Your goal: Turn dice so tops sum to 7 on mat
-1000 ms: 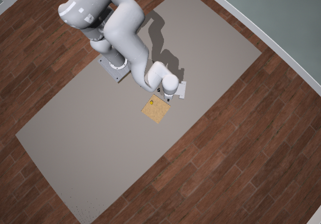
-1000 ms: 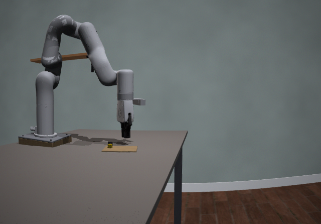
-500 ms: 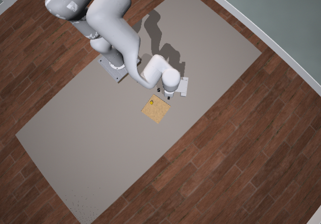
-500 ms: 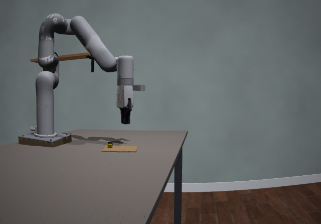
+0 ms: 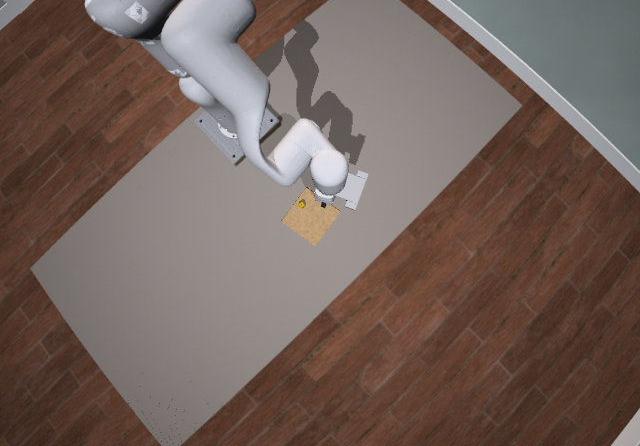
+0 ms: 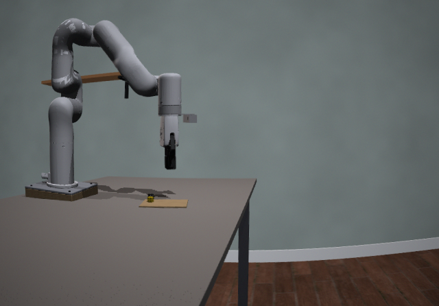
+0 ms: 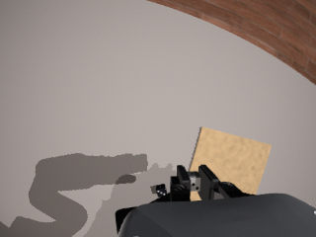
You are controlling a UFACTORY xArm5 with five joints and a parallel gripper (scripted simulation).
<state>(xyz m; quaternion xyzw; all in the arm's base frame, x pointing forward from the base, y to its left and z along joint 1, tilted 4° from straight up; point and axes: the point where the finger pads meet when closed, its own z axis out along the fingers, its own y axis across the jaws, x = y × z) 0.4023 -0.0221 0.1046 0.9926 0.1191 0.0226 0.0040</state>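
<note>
My hand is 12 cm above the tan mat, 9 cm to the left of it and 2 cm past it. From my hand the other things lie so: white die (1 cm below); black die (11 cm below, 7 cm behind, 2 cm to the left); yellow die (11 cm below, 8 cm to the right, 6 cm behind).
</note>
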